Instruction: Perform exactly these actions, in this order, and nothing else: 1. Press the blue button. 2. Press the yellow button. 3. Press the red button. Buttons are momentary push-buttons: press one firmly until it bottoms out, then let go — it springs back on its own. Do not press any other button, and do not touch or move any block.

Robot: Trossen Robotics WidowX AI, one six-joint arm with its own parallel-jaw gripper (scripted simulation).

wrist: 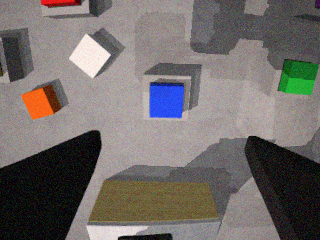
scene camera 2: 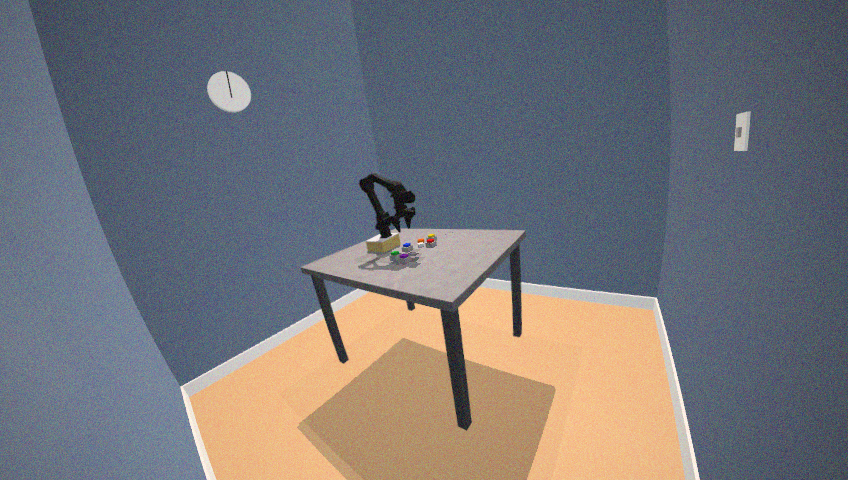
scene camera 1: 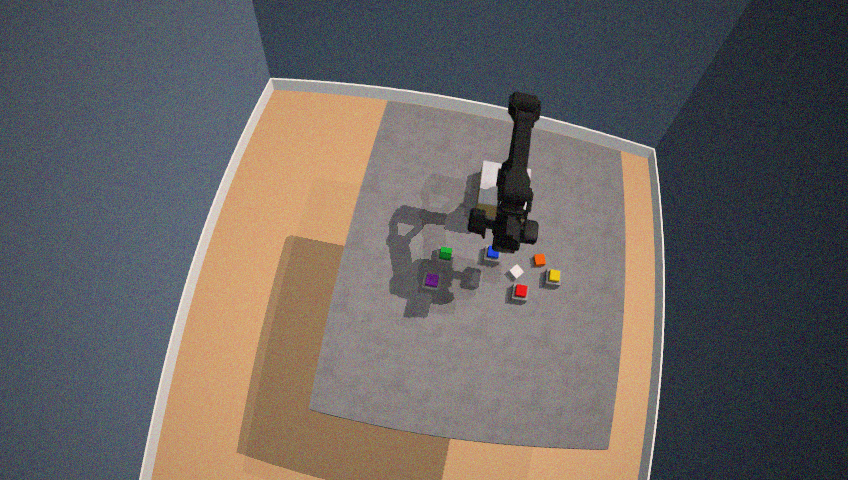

Scene:
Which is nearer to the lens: the white block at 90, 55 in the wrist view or the orange block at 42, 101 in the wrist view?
The white block.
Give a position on a green button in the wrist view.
293, 79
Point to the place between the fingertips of my gripper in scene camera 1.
498, 240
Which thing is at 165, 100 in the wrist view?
A blue button.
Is my gripper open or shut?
Open.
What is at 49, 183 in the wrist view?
My gripper.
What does my gripper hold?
Nothing.

